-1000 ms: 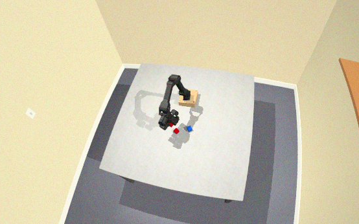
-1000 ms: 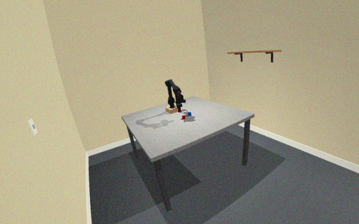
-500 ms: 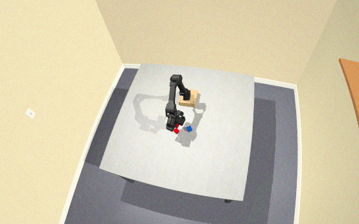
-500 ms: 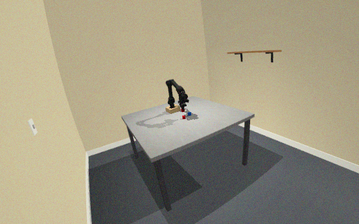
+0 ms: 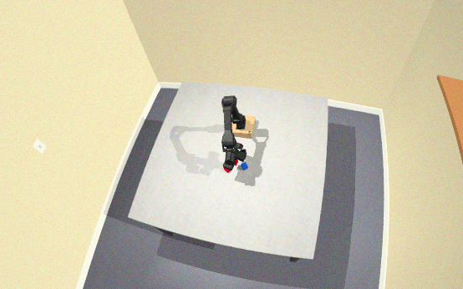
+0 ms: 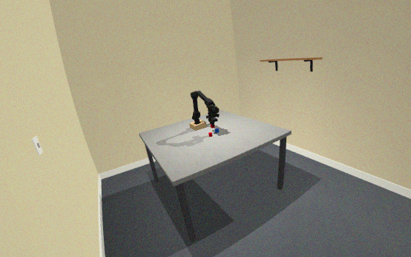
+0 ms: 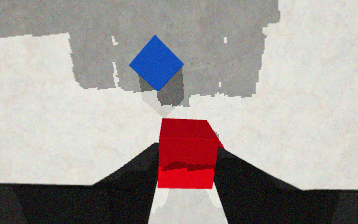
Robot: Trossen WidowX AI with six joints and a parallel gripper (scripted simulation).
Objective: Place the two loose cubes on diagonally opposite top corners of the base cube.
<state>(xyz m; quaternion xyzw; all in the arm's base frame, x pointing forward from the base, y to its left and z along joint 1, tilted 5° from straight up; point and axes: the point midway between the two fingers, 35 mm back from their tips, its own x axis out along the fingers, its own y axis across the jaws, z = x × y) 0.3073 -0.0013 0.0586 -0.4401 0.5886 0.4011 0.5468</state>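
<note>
Now: the blue cube 1 cm behind my gripper tip, 6 cm to the left of it and 7 cm below it. The rest, counted from my gripper tip: red cube right at my gripper tip.
</note>
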